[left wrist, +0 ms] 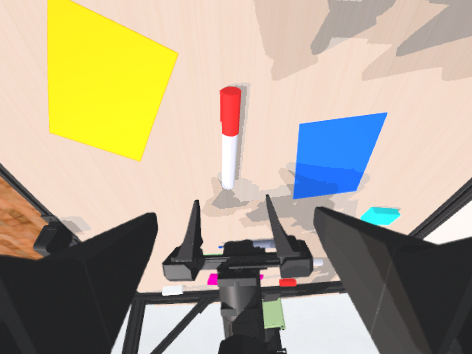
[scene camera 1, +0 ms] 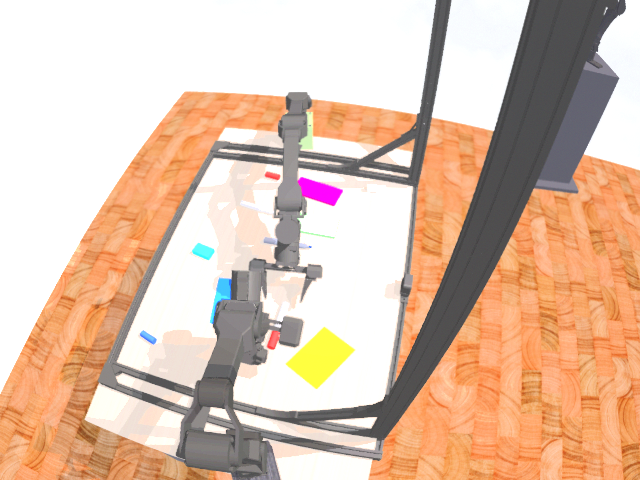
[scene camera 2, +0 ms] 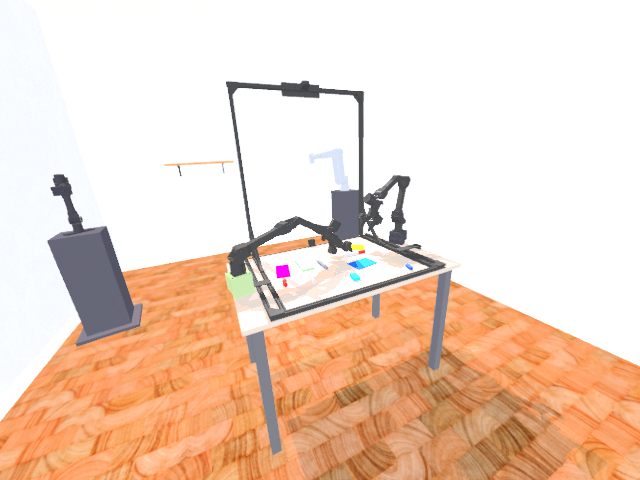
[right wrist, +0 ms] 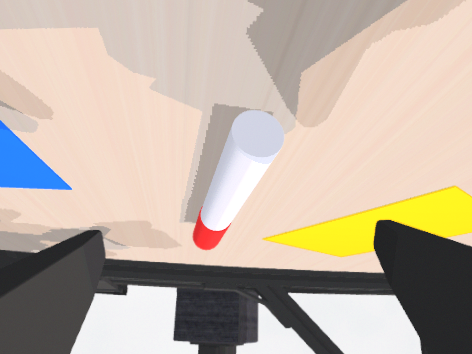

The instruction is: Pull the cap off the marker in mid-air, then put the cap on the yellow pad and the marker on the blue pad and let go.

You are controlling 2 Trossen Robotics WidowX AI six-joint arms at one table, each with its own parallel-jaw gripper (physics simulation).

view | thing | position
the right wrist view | my right gripper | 240,239
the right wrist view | white marker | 256,137
